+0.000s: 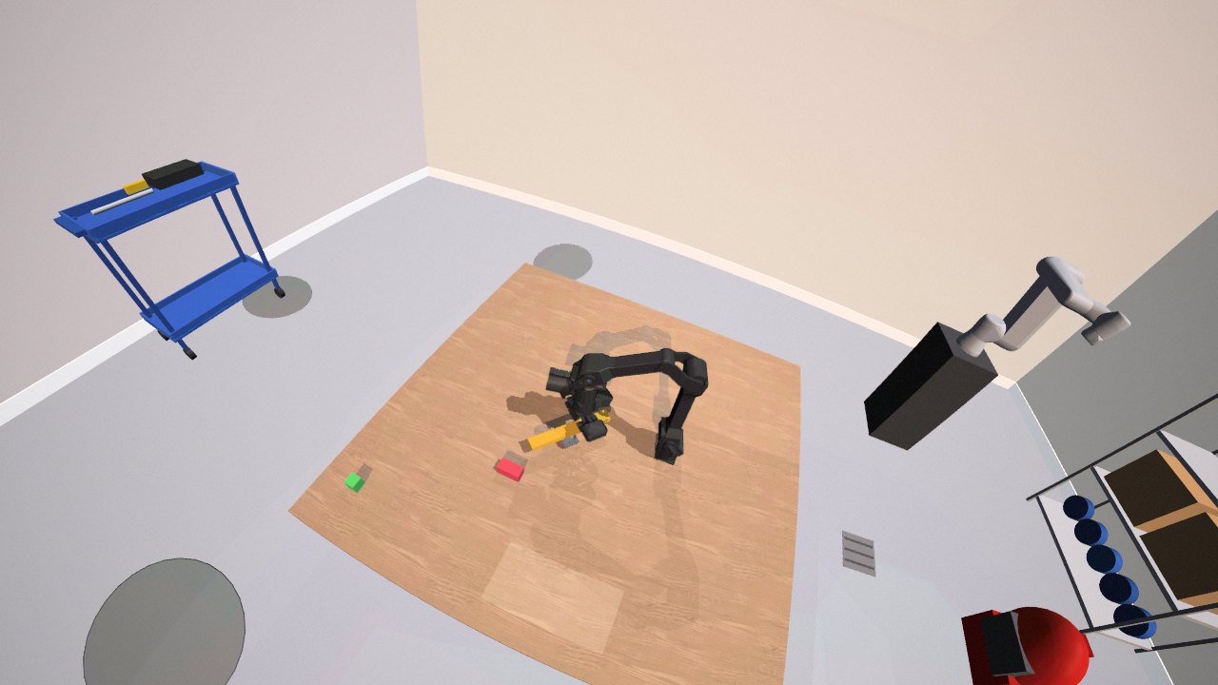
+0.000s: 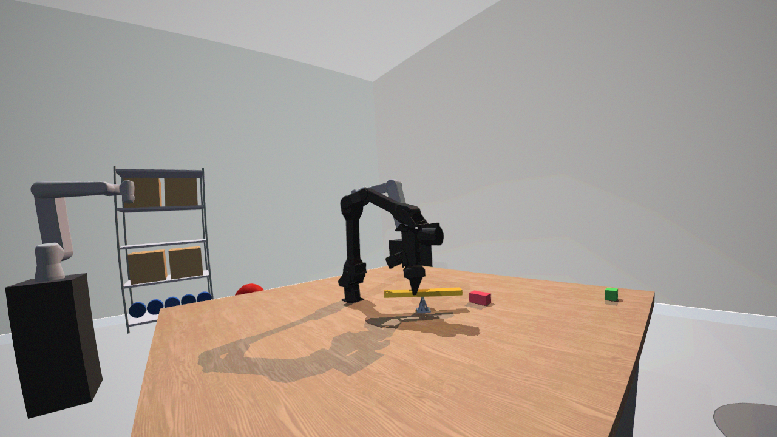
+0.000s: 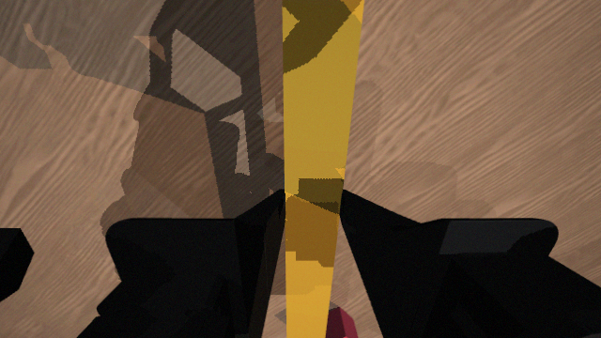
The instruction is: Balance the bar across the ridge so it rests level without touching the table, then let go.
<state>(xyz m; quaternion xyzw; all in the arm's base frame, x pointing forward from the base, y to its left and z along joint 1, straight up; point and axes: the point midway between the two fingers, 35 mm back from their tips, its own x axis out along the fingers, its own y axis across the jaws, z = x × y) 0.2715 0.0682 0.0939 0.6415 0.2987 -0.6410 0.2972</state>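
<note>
Right now the yellow bar is 2 cm ahead of my gripper tip and 2 cm to the left of it. Round my gripper tip: red block (12 cm ahead, 19 cm to the left, 4 cm below); green cube (47 cm ahead, 43 cm to the left, 4 cm below).
</note>
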